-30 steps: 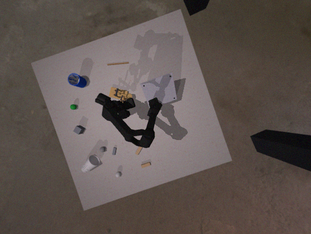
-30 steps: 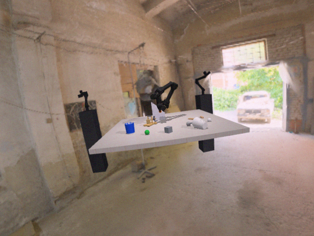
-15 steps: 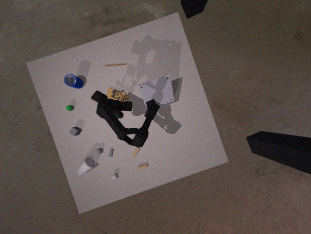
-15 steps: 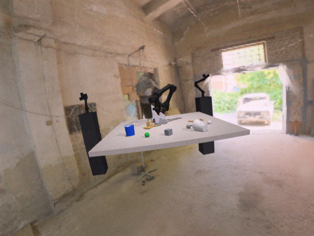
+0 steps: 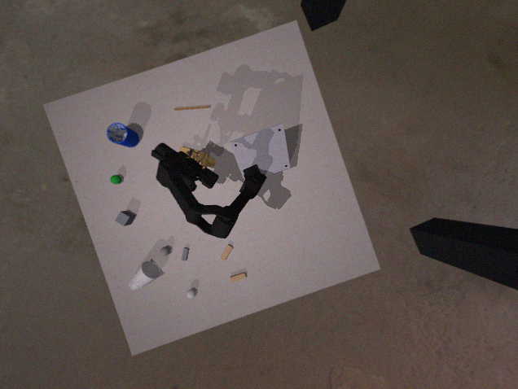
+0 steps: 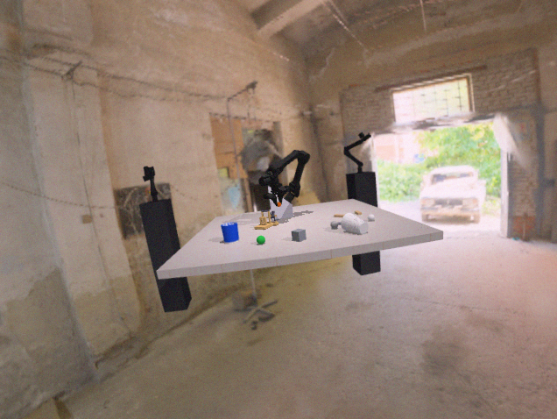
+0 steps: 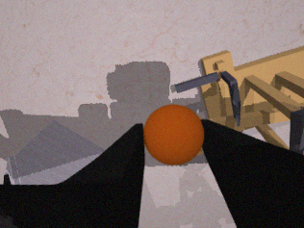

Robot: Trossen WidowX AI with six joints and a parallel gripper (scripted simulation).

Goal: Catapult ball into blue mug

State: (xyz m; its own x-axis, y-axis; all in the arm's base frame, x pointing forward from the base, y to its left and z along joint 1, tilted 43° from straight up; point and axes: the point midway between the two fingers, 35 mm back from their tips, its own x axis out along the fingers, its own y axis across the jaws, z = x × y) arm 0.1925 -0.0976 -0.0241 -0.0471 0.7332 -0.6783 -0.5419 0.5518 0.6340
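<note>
The wooden catapult lies 20 mm ahead of my gripper tip, 70 mm to the right of it and 70 mm below it. Round my gripper tip: small grey block: 270 mm ahead, 310 mm to the left, 120 mm below; then orange ball: 10 mm above; then wooden stick: 50 mm behind, 340 mm to the right, 120 mm below.
</note>
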